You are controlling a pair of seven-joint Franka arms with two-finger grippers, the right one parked.
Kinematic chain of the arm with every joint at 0, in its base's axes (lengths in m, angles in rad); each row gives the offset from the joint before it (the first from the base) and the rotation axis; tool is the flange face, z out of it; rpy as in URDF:
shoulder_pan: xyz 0 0 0.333 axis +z
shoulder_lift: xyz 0 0 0 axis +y
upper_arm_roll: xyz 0 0 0.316 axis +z
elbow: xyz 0.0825 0 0 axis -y
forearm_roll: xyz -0.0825 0 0.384 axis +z
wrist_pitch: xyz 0 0 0 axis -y
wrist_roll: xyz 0.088 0 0 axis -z
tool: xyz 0 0 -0.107 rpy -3.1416 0 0
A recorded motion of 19 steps. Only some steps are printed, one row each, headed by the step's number.
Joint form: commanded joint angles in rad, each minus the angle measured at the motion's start. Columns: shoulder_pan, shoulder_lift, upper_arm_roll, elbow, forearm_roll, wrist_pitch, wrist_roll.
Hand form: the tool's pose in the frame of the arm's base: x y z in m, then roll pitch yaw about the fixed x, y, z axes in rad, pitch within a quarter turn. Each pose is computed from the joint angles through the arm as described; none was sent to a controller.
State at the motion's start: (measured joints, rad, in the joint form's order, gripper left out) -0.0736 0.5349 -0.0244 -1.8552 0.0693 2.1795 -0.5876
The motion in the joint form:
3: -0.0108 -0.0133 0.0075 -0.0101 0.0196 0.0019 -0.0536
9: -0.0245 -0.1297 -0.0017 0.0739 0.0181 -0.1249 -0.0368
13: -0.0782 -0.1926 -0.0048 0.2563 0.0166 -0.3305 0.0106
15: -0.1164 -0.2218 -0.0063 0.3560 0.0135 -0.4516 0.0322
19: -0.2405 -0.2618 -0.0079 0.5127 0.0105 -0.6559 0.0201
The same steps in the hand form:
3: 0.6138 -0.0586 0.2201 -2.9746 0.1334 0.4940
9: 0.6306 -0.0728 0.3190 -3.0140 0.0718 0.4605
13: 0.6404 -0.1083 0.4265 -3.0319 0.0394 0.3720
15: 0.6336 -0.1319 0.4828 -3.0365 0.0345 0.3212
19: 0.5963 -0.2029 0.5660 -3.0322 0.0391 0.2241

